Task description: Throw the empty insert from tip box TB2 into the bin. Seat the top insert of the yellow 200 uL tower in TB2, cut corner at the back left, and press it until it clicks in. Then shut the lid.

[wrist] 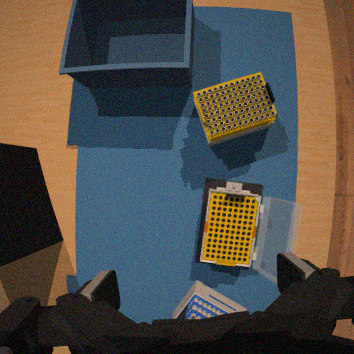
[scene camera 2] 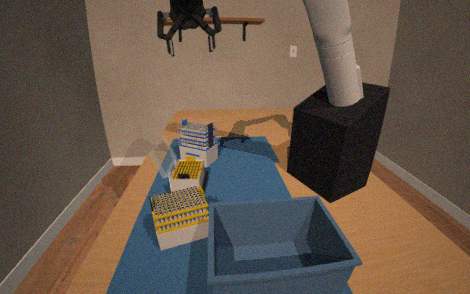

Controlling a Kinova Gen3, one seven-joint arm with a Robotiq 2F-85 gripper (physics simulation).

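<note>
My gripper [scene camera 2: 191, 48] [wrist: 197, 280] is open and empty, high above the mat. Tip box TB2 [scene camera 2: 186, 185] [wrist: 234, 187] stands on the mat with its clear lid [scene camera 2: 163, 158] [wrist: 280, 225] open to one side. The empty yellow insert [scene camera 2: 190, 168] [wrist: 231, 227] lies in it, its holes without tips, with a dark tab at one end. The yellow 200 uL tower [scene camera 2: 182, 220] [wrist: 235, 107] stands turned at an angle between TB2 and the bin's side; its top insert [scene camera 2: 179, 200] is full of tips. The bin [scene camera 2: 265, 220] [wrist: 189, 40] is open at the top.
A blue tower [scene camera 2: 197, 136] [wrist: 202, 307] stands beyond TB2, partly hidden by the gripper in the wrist view. The black pedestal [scene camera 2: 332, 145] [wrist: 25, 200] carries the arm beside the blue mat [scene camera 2: 240, 175] [wrist: 135, 200]. A wall shelf [scene camera 2: 240, 21] is behind the gripper.
</note>
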